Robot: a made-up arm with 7 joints. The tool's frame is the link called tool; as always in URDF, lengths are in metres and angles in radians. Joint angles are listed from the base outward.
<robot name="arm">
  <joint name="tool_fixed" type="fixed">
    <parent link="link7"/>
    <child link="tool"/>
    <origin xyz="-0.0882 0.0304 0.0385" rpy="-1.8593 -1.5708 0"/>
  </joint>
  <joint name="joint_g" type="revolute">
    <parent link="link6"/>
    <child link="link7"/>
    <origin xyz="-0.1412 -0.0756 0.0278" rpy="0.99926 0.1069 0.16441"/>
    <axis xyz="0 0 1"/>
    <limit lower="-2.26" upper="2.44"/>
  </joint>
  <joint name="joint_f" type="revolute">
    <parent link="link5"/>
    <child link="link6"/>
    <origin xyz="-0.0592 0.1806 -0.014" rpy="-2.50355 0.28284 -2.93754"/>
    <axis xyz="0 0 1"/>
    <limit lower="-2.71" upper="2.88"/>
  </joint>
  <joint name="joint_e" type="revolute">
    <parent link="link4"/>
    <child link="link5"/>
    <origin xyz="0.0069 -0.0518 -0.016" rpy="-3.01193 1.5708 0"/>
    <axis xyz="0 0 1"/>
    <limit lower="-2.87" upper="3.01"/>
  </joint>
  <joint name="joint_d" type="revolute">
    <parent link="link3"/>
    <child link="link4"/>
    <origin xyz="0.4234 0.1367 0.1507" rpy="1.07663 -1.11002 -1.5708"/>
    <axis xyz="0 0 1"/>
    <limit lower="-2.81" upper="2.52"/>
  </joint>
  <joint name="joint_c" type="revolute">
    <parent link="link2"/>
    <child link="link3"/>
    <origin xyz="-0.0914 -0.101 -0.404" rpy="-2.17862 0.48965 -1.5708"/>
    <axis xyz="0 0 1"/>
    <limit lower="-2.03" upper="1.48"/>
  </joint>
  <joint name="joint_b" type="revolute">
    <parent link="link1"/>
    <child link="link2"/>
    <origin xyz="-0.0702 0.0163 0.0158" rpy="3.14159 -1.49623 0"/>
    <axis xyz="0 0 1"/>
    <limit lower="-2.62" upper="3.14"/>
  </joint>
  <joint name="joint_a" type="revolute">
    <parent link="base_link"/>
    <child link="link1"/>
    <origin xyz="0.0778 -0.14 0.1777" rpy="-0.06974 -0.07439 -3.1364"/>
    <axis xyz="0 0 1"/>
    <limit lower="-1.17" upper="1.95"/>
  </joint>
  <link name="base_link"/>
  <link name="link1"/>
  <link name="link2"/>
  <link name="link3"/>
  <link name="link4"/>
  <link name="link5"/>
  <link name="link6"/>
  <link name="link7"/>
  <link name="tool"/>
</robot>
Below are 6 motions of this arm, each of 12 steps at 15 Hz.
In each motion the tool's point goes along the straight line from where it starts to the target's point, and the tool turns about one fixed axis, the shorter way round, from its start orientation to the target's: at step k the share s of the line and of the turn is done. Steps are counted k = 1, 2, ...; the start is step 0. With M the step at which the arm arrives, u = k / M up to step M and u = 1 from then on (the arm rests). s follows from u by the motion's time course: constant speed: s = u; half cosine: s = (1 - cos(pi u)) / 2; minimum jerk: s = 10 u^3 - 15 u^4 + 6 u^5.
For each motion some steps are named. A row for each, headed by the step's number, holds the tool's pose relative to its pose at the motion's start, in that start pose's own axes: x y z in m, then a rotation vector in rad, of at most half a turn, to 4 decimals.
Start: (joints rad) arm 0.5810 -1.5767 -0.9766 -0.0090 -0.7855 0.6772 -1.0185
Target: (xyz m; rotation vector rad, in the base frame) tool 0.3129 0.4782 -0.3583 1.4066 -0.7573 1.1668
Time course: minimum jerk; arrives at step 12
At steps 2, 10, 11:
2: -0.0011 0.0178 -0.0106 0.0290 -0.0150 0.0182
10: -0.0298 0.4829 -0.2886 0.7885 -0.4088 0.4941
11: -0.0307 0.4981 -0.2977 0.8134 -0.4217 0.5097

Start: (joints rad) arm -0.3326 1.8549 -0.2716 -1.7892 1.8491 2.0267 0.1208
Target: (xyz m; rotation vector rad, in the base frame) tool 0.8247 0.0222 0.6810 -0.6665 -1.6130 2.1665
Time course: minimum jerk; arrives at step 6
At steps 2, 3, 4, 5, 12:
2: 0.0034 -0.0275 -0.0141 -0.0640 0.0272 -0.0158
3: 0.0082 -0.0656 -0.0335 -0.1524 0.0648 -0.0377
4: 0.0129 -0.1036 -0.0529 -0.2409 0.1024 -0.0596
5: 0.0157 -0.1265 -0.0646 -0.2941 0.1250 -0.0728
12: 0.0163 -0.1312 -0.0670 -0.3049 0.1296 -0.0754

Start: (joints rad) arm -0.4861 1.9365 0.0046 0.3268 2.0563 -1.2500 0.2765
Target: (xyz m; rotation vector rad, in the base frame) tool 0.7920 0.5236 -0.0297 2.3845 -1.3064 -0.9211
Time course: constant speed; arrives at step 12
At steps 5, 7, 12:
5: 0.3261 -0.1021 0.2755 -0.1123 0.9600 -0.4997
7: 0.4565 -0.1429 0.3857 -0.1572 1.3439 -0.6996
12: 0.7825 -0.2450 0.6613 -0.2694 2.3039 -1.1993

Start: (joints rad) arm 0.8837 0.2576 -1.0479 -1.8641 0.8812 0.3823 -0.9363
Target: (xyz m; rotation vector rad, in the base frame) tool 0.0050 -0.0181 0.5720 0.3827 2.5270 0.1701
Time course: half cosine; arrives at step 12
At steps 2, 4, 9, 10, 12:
2: 0.0478 0.0073 0.0287 0.0276 -0.0838 0.0071
4: 0.1783 0.0271 0.1073 0.1029 -0.3128 0.0267
9: 0.6087 0.0924 0.3663 0.3512 -1.0681 0.0910
10: 0.6654 0.1010 0.4004 0.3839 -1.1675 0.0995
12: 0.7131 0.1082 0.4291 0.4115 -1.2513 0.1066

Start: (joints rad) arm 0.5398 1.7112 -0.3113 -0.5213 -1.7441 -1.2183 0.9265
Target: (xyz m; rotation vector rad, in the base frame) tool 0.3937 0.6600 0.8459 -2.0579 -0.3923 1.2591
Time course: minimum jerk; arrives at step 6
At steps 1, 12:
1: 0.0028 -0.0001 0.0104 -0.0050 -0.0041 0.0053
12: 0.0780 -0.0041 0.2942 -0.1398 -0.1153 0.1498

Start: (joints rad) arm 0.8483 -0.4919 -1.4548 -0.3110 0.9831 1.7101 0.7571
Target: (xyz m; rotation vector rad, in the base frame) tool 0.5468 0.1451 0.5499 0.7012 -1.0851 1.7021
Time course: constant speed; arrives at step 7
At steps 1, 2, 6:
1: 0.0403 0.0615 -0.0024 0.0780 0.0070 0.0964
2: 0.0806 0.1230 -0.0048 0.1560 0.0140 0.1928
6: 0.2417 0.3690 -0.0145 0.4681 0.0420 0.5785

